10 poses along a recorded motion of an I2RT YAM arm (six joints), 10 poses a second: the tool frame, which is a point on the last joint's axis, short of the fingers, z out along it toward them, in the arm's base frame.
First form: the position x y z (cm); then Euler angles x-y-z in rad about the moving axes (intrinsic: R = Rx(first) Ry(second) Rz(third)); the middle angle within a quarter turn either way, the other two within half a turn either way.
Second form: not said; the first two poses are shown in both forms.
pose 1, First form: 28.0 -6.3 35.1 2.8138 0.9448 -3.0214
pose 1, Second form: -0.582 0.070 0.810; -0.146 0.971 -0.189; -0.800 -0.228 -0.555; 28.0 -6.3 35.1
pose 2, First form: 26.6 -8.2 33.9 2.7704 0.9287 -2.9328
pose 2, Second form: -0.586 0.124 0.801; -0.091 0.972 -0.217; -0.805 -0.200 -0.558; 26.6 -8.2 33.9
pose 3, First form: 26.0 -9.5 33.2 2.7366 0.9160 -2.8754
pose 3, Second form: -0.588 0.160 0.793; -0.060 0.969 -0.240; -0.807 -0.188 -0.560; 26.0 -9.5 33.2
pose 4, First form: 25.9 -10.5 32.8 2.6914 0.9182 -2.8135
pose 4, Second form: -0.575 0.196 0.795; -0.037 0.964 -0.264; -0.817 -0.181 -0.547; 25.9 -10.5 32.8
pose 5, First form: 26.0 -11.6 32.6 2.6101 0.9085 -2.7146
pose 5, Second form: -0.560 0.255 0.789; -0.007 0.950 -0.312; -0.829 -0.180 -0.530; 26.0 -11.6 32.6
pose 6, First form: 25.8 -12.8 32.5 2.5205 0.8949 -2.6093
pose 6, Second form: -0.539 0.317 0.780; 0.022 0.931 -0.364; -0.842 -0.179 -0.509; 25.8 -12.8 32.5
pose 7, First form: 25.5 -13.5 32.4 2.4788 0.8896 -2.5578
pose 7, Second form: -0.525 0.347 0.777; 0.036 0.921 -0.387; -0.850 -0.176 -0.496; 25.5 -13.5 32.4
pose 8, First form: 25.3 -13.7 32.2 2.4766 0.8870 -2.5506
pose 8, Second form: -0.525 0.352 0.775; 0.041 0.920 -0.390; -0.850 -0.173 -0.497; 25.3 -13.7 32.2
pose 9, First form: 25.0 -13.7 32.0 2.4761 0.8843 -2.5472
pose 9, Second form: -0.525 0.355 0.773; 0.045 0.919 -0.391; -0.850 -0.171 -0.499; 25.0 -13.7 32.0
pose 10, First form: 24.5 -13.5 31.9 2.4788 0.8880 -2.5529
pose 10, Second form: -0.525 0.350 0.776; 0.041 0.921 -0.388; -0.850 -0.172 -0.497; 24.5 -13.5 31.9
